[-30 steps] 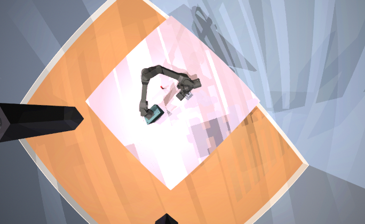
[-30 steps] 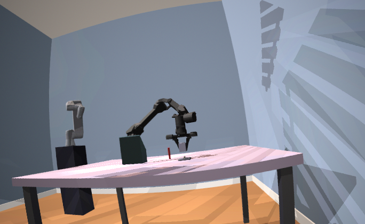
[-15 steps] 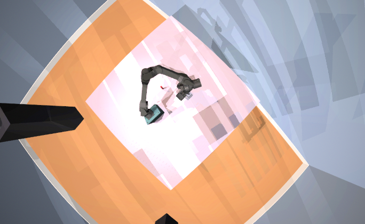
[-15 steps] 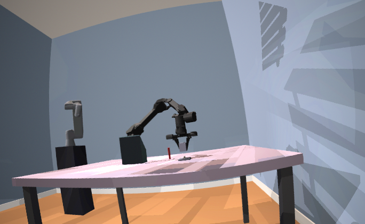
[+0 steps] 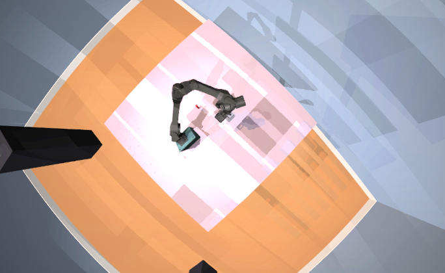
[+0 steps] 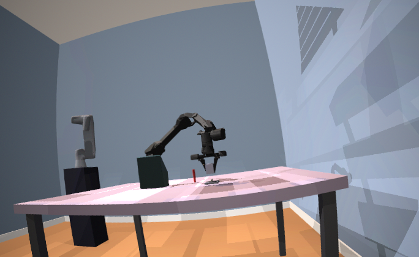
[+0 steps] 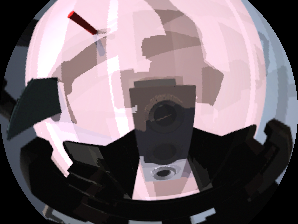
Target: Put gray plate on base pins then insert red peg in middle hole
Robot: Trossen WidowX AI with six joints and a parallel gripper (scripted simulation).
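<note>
My gripper tip is now 50 mm above the dark base. The rest, counted from my gripper tip: gray plate: 30 mm above; then red peg: 190 mm to the left, 130 mm behind, 20 mm below.
</note>
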